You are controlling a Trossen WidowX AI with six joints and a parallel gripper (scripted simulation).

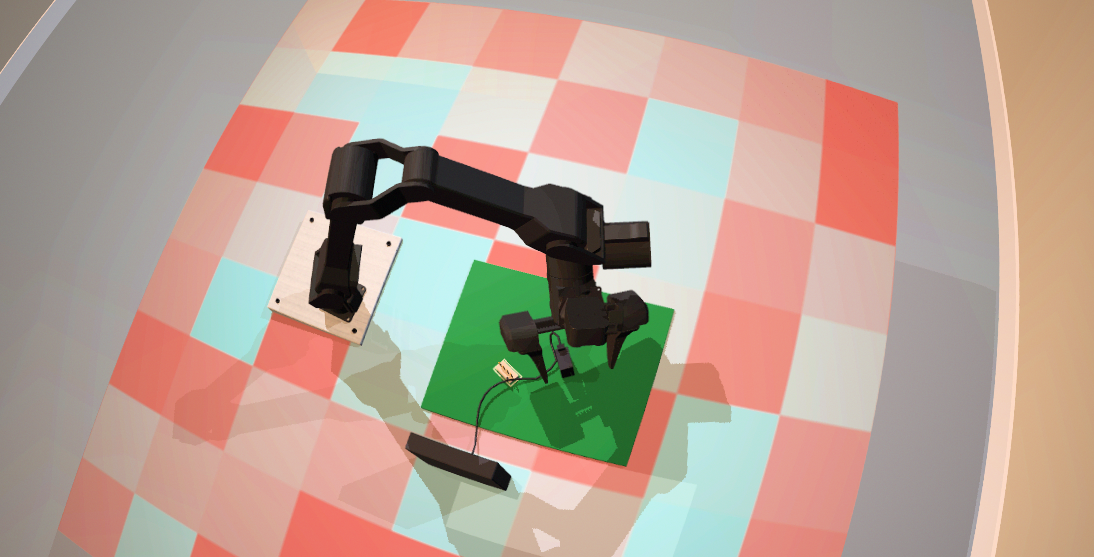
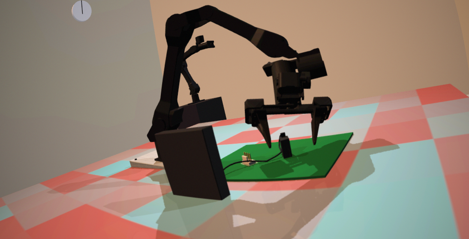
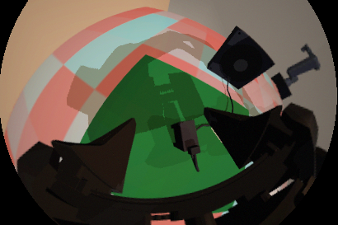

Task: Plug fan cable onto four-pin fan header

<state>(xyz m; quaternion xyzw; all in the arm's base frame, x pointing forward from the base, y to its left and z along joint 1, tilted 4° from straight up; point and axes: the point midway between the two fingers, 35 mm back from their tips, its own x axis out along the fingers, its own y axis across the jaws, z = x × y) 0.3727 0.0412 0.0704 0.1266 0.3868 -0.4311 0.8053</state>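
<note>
The black plug is 30 mm behind my gripper tip, 10 mm to the left of it and 10 mm below it. Also, from my gripper tip: green board 50 mm behind, 40 mm below, 10 mm to the left; four-pin fan header 100 mm behind, 30 mm to the right, 30 mm below; black fan 180 mm to the right, 90 mm behind, 30 mm above.
</note>
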